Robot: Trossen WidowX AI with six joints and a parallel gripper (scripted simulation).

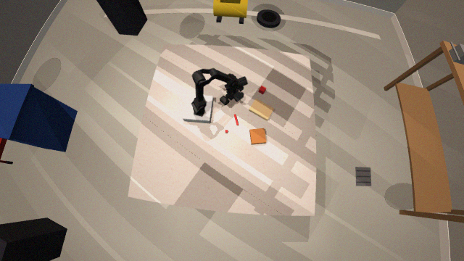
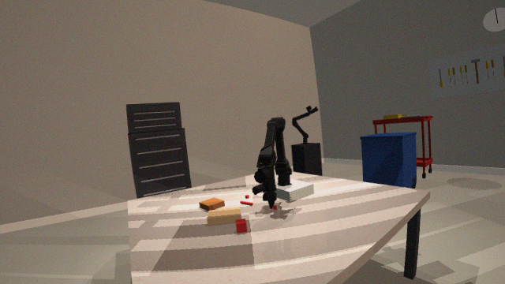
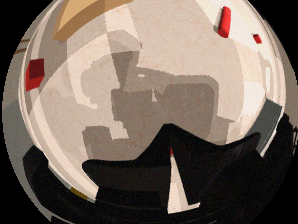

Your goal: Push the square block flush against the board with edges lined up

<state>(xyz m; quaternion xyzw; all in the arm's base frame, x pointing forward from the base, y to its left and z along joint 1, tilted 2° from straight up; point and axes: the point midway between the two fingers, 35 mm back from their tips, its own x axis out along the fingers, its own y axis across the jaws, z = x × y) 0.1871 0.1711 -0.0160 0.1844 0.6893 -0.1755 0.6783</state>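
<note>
The orange flat square is 240 mm ahead of my gripper tip, 230 mm to the right of it and 10 mm above it. From my gripper tip the other things lie so: tan board (230 mm ahead, 30 mm to the right, 10 mm above); thin red stick (150 mm to the right, 70 mm ahead); red square block (200 mm ahead, 120 mm to the left, 20 mm above).
</note>
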